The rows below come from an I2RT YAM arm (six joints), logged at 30 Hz.
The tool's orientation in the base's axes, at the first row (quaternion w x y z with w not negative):
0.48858 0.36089 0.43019 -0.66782
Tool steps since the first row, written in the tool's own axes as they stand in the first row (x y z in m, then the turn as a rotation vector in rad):
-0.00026 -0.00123 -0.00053 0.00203 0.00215 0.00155
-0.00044 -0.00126 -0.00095 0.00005 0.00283 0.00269
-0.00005 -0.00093 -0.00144 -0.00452 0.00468 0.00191
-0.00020 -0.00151 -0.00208 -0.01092 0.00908 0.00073
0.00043 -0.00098 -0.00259 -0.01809 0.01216 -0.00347
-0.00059 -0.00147 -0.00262 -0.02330 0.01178 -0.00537
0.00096 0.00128 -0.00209 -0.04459 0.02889 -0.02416
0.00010 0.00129 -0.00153 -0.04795 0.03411 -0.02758
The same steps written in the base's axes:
-0.00108 0.00077 0.00031 0.00144 -0.00246 -0.00174
-0.00104 0.00122 0.00033 0.00255 -0.00294 0.00032
-0.00079 0.00149 -0.00028 0.00557 -0.00094 0.00375
-0.00127 0.00223 -0.00025 0.01156 0.00167 0.00811
-0.00090 0.00240 -0.00113 0.01667 0.00755 0.01234
-0.00110 0.00286 -0.00011 0.01778 0.01115 0.01643
0.00111 0.00141 -0.00192 0.04100 0.03325 0.02490
0.00131 0.00119 -0.00094 0.04712 0.03677 0.02551

